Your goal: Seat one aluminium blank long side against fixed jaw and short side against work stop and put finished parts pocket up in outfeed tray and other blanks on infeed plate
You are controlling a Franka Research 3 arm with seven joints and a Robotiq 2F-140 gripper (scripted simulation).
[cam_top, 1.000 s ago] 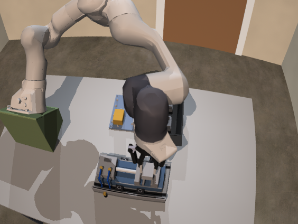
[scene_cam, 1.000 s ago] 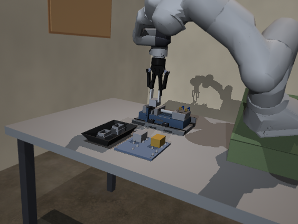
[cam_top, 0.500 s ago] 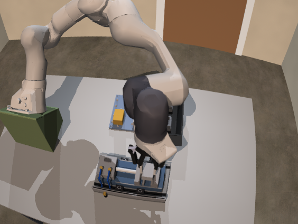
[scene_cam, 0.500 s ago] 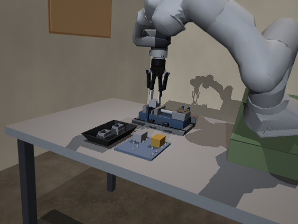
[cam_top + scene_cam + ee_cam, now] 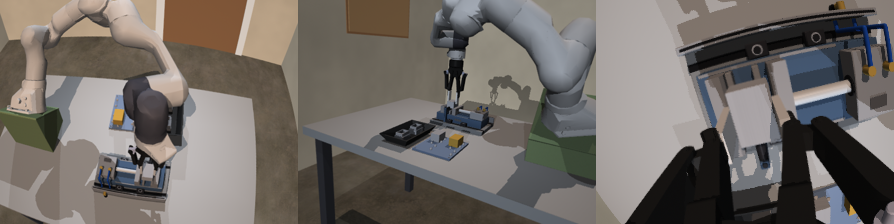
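Right now the blue vise is 70 mm behind my hand, 10 mm to the left of it and 100 mm below it. The rest, counted from my hand: brass blank: 130 mm behind, 310 mm to the left, 120 mm below; aluminium blank: 40 mm behind, 300 mm to the left, 120 mm below.
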